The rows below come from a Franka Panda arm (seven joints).
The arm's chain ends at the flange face. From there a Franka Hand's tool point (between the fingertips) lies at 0.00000 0.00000 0.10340 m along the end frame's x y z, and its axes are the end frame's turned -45 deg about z.
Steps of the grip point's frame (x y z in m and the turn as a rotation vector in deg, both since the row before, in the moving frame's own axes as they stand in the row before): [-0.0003, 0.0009, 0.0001, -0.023, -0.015, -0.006]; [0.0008, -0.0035, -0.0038, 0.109, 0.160, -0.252]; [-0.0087, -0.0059, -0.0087, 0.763, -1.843, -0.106]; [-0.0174, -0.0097, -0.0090, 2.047, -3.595, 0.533]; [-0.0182, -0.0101, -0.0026, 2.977, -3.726, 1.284]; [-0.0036, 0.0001, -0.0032, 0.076, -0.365, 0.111]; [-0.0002, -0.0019, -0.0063, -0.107, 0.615, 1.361]
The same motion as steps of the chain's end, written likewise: [0.0004, 0.0008, 0.0001, -0.027, 0.006, -0.006]; [-0.0020, -0.0027, -0.0038, 0.190, 0.036, -0.252]; [-0.0070, 0.0006, -0.0086, -0.764, -1.843, -0.106]; [-0.0120, 0.0035, -0.0087, -1.095, -3.989, 0.533]; [-0.0115, 0.0049, -0.0022, -0.530, -4.740, 1.284]; [-0.0019, 0.0022, -0.0032, -0.204, -0.312, 0.111]; [-0.0024, -0.0006, -0.0063, 0.359, 0.511, 1.361]
